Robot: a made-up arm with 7 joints.
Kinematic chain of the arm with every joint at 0, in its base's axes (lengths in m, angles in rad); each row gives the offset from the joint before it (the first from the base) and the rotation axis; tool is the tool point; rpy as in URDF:
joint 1: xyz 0 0 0.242 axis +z
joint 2: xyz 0 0 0 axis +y
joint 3: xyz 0 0 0.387 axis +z
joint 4: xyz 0.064 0 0 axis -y
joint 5: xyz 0.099 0 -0.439 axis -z
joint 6: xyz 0 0 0 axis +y
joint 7: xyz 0.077 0 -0.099 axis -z
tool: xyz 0 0 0 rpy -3.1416 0 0
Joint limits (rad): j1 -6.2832..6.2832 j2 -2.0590..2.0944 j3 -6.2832..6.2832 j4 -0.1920..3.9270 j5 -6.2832..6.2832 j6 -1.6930..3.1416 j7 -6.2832..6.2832
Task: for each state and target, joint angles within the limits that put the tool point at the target. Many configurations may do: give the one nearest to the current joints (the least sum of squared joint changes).
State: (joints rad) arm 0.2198 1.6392 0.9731 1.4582 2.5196 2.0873 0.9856
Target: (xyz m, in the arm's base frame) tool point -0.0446 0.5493 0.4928
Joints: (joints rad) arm 0.4558 1.2445 1.7214 0.9439 2.2915 2.1634 0.9856
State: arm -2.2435 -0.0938 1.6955 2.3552 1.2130 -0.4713 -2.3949
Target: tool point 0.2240 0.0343 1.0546
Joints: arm -2.0965 -0.2985 1.6636 2.6002 1.2792 -1.0423 -2.3949
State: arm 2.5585 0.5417 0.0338 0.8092 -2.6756 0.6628 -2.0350
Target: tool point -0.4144 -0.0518 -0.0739
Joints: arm 2.8453 0.7795 0.3301 0.7582 -2.6739 0.6351 -2.0350
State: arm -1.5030 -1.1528 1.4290 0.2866 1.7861 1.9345 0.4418
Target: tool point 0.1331 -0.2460 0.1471
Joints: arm -2.3312 -1.3757 1.4874 0.1383 1.8317 1.6063 0.4418
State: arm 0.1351 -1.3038 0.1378 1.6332 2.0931 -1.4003 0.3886
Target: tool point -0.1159 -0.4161 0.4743
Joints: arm 0.4566 -1.7347 -0.6477 1.0839 2.1543 -1.4358 0.3886
